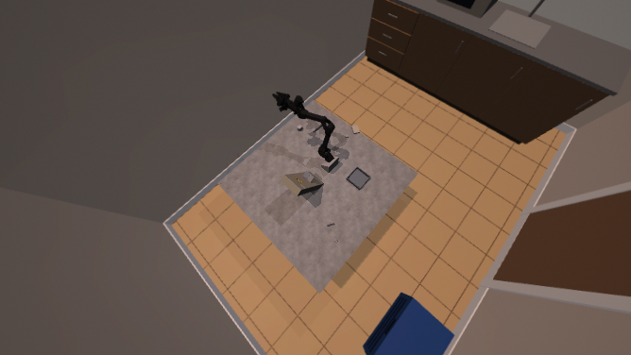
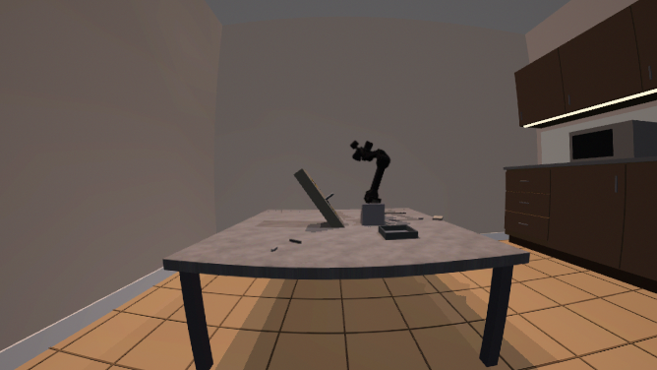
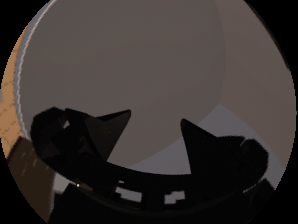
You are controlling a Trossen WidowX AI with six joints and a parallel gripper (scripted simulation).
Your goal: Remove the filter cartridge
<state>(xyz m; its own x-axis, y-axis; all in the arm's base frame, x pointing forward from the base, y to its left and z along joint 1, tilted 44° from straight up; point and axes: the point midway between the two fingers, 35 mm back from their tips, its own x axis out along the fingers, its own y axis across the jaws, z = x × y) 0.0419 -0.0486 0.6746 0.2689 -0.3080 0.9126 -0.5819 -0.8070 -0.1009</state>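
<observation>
Now: the round filter cartridge 57 cm to the left of my gripper tip, 30 cm below it and 28 cm ahead of it. The rest, counted from my gripper tip: dark square tray: 81 cm to the left, 53 cm below, 17 cm behind; tan service panel: 57 cm to the left, 37 cm below, 24 cm ahead; small tan block: 53 cm below, 53 cm behind, 43 cm to the left.
</observation>
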